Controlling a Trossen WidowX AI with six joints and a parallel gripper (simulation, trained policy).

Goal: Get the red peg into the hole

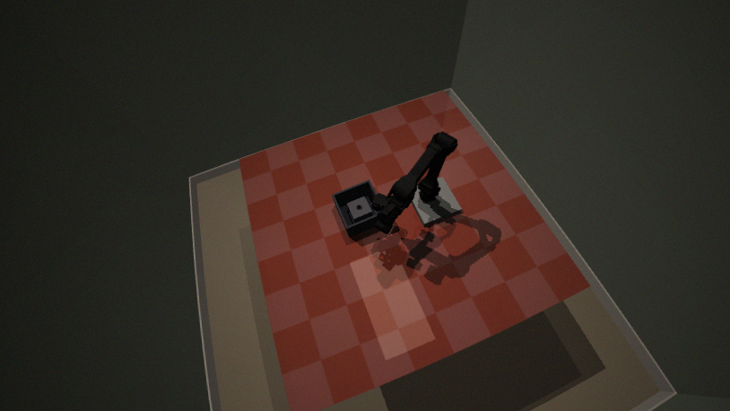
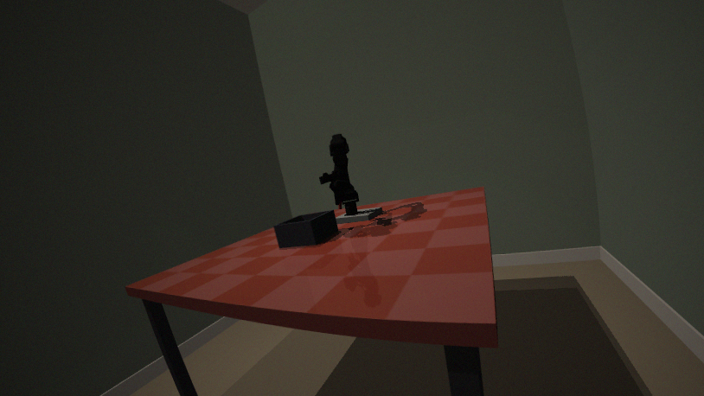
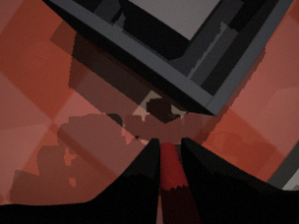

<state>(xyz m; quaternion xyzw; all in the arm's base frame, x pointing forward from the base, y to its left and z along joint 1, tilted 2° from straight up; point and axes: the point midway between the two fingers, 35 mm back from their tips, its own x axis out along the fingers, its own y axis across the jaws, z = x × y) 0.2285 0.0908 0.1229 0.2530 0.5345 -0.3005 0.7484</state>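
The grey plate lies 120 mm to the right of my gripper tip, 90 mm ahead of it and 70 mm below it. Also, from my gripper tip: red peg 20 mm above, 10 mm to the left, 10 mm behind; then box 120 mm to the right, 90 mm below, 90 mm ahead.
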